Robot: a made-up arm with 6 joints. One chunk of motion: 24 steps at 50 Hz.
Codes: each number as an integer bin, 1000 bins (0 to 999) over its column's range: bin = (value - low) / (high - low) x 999, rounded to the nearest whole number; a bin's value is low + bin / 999 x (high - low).
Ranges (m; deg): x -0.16..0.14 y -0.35..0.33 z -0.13..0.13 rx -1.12..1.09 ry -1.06..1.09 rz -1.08..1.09
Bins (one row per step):
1: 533 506 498 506 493 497
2: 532 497 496 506 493 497
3: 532 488 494 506 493 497
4: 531 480 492 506 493 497
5: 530 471 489 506 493 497
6: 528 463 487 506 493 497
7: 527 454 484 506 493 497
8: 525 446 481 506 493 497
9: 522 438 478 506 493 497
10: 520 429 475 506 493 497
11: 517 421 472 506 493 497
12: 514 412 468 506 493 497
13: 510 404 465 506 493 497
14: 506 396 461 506 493 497
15: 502 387 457 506 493 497
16: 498 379 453 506 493 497
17: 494 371 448 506 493 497
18: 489 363 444 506 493 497
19: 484 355 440 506 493 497
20: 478 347 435 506 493 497
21: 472 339 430 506 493 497
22: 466 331 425 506 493 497
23: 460 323 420 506 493 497
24: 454 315 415 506 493 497
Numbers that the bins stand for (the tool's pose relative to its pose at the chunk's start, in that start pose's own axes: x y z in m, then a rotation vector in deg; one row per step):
1: 0.0001 -0.0056 -0.0004 0.00 0.00 0.00
2: -0.0002 -0.0117 -0.0009 0.00 0.00 0.00
3: -0.0002 -0.0178 -0.0014 0.00 0.00 0.00
4: -0.0005 -0.0233 -0.0020 0.00 0.00 0.00
5: -0.0008 -0.0294 -0.0027 0.00 0.00 0.00
6: -0.0014 -0.0348 -0.0033 0.00 0.00 0.00
7: -0.0017 -0.0410 -0.0040 0.00 0.00 0.00
8: -0.0023 -0.0464 -0.0048 0.00 0.00 0.00
9: -0.0032 -0.0519 -0.0056 0.00 0.00 0.00
10: -0.0038 -0.0580 -0.0064 0.00 0.00 0.00
11: -0.0047 -0.0634 -0.0072 0.00 0.00 0.00
12: -0.0056 -0.0696 -0.0082 0.00 0.00 0.00
13: -0.0068 -0.0750 -0.0090 0.00 0.00 0.00
14: -0.0080 -0.0805 -0.0100 0.00 0.00 0.00
15: -0.0092 -0.0866 -0.0111 0.00 0.00 0.00
16: -0.0105 -0.0920 -0.0121 0.00 0.00 0.00
17: -0.0117 -0.0975 -0.0134 0.00 0.00 0.00
18: -0.0132 -0.1029 -0.0144 0.00 0.00 0.00
19: -0.0147 -0.1084 -0.0155 0.00 0.00 0.00
20: -0.0165 -0.1138 -0.0168 0.00 0.00 0.00
21: -0.0183 -0.1192 -0.0181 0.00 0.00 0.00
22: -0.0201 -0.1247 -0.0194 0.00 0.00 0.00
23: -0.0219 -0.1301 -0.0207 0.00 0.00 0.00
24: -0.0237 -0.1356 -0.0220 0.00 0.00 0.00

